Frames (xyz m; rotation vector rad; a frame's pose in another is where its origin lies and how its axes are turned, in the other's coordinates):
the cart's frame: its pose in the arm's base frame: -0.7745 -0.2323 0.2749 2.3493 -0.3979 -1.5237
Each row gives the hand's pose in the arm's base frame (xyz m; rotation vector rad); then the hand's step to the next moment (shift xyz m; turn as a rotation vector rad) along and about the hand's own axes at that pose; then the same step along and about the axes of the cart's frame.
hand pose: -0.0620 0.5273 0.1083 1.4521 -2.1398 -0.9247
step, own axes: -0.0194 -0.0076 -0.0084 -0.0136 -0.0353 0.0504
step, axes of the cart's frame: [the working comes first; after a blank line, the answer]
step, axes of the arm's base frame: 0.0179 0.0135 0.0014 -0.0037 0.0191 -0.0599

0.0006 -0.0129 -0.0184 0.0408 -0.0414 0.0244
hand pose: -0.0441 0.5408 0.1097 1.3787 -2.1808 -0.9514
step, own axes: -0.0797 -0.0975 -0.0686 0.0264 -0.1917 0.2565
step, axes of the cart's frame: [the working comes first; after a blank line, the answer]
step, axes of the arm's base frame: 0.1405 0.0205 -0.0201 -0.0536 0.0078 -0.3167

0.0641 -0.0356 -0.1233 0.2386 -0.1317 0.1702
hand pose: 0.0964 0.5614 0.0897 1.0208 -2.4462 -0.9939
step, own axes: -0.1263 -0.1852 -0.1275 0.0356 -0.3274 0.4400
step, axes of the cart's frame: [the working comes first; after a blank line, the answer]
step, axes of the arm's base frame: 0.2462 -0.0647 -0.0415 -0.0859 0.0211 -0.5424

0.1572 0.0270 -0.2026 0.4079 -0.2330 0.2852
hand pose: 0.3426 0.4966 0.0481 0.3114 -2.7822 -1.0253
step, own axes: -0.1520 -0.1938 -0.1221 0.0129 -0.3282 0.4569
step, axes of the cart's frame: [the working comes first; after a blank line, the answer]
step, axes of the arm's base frame: 0.2006 -0.1821 -0.0468 -0.0675 0.0366 -0.5574

0.1898 0.1349 -0.1461 0.4215 -0.2544 0.2725
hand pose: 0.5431 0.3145 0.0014 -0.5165 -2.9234 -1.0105
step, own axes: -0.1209 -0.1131 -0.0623 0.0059 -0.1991 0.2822
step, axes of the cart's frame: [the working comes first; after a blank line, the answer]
step, axes of the arm's base frame: 0.0731 -0.1579 -0.0320 -0.0386 0.0247 -0.3424

0.1176 0.1266 -0.0376 0.2591 -0.1584 0.1645
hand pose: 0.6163 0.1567 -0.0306 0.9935 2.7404 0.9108
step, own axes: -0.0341 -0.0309 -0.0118 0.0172 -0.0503 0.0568
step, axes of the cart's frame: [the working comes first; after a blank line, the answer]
step, axes of the arm's base frame: 0.0064 -0.0456 -0.0117 -0.0260 0.0085 -0.0728

0.0302 0.0365 0.0036 0.0468 -0.0355 0.0510
